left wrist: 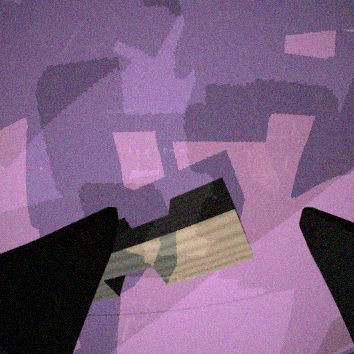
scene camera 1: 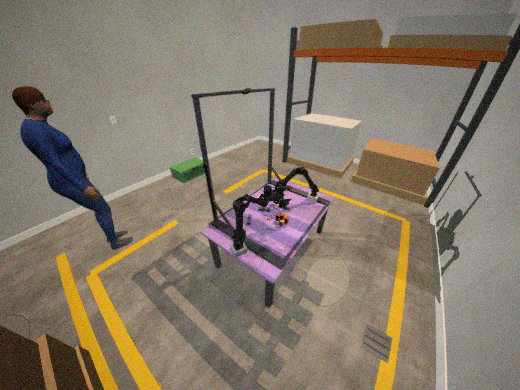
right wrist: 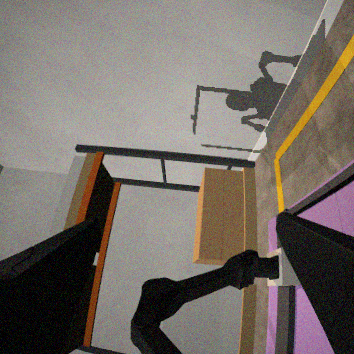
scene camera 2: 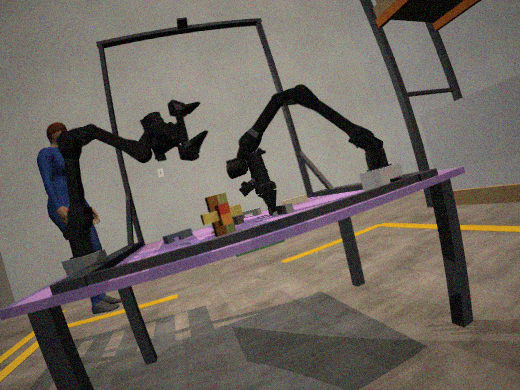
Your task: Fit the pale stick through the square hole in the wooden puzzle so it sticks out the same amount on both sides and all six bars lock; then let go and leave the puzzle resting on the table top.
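Pixels of known places: left gripper, fingertip midpoint: (left wrist: 211, 217) (scene camera 2: 272, 211); right gripper, fingertip midpoint: (scene camera 1: 291, 194) (right wrist: 189, 225) (scene camera 2: 203, 116); left arm's base, link origin: (scene camera 1: 313, 194) (right wrist: 273, 267) (scene camera 2: 379, 168); right arm's base, link origin: (scene camera 1: 238, 246) (scene camera 2: 83, 255).
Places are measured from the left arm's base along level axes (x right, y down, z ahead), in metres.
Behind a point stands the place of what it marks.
Note:
The wooden puzzle (scene camera 1: 282, 218) (scene camera 2: 225, 216), a cross of orange, yellow, red and olive bars, stands on the purple table (scene camera 2: 175, 261) {x -0.144, y 0.060, z 0.674 m}. In the left wrist view the pale notched stick (left wrist: 215, 246) {x 0.225, y 0.032, z 0.315 m} lies apart on the table, slanting below my left gripper (left wrist: 211, 217) {x 0.226, y 0.047, z 0.319 m} (scene camera 2: 271, 210) {x 0.226, y 0.047, z 0.319 m}. That gripper is open and empty, pointing down with its fingertips low over the table; one finger hides the stick's left end. Its far side is in dark shadow. I cannot tell the stick from the small blocks in scene camera 2. My right gripper (scene camera 2: 202, 118) {x 0.042, y -0.272, z 0.509 m} (right wrist: 189, 225) {x 0.042, y -0.272, z 0.509 m} is open and empty, high above the table.
A grey block (scene camera 2: 177, 236) {x 0.342, y 0.046, z 0.658 m} lies left of the puzzle and another grey block (scene camera 2: 284, 208) {x 0.130, y 0.043, z 0.313 m} beside the left fingertips. A dark overhead frame (scene camera 1: 204, 150) {x 0.599, y -0.615, z 0.835 m} (scene camera 2: 106, 80) {x 0.596, y -0.749, z 0.823 m} rises behind the arms. A person in blue (scene camera 1: 60, 150) (scene camera 2: 51, 175) stands beyond the table.

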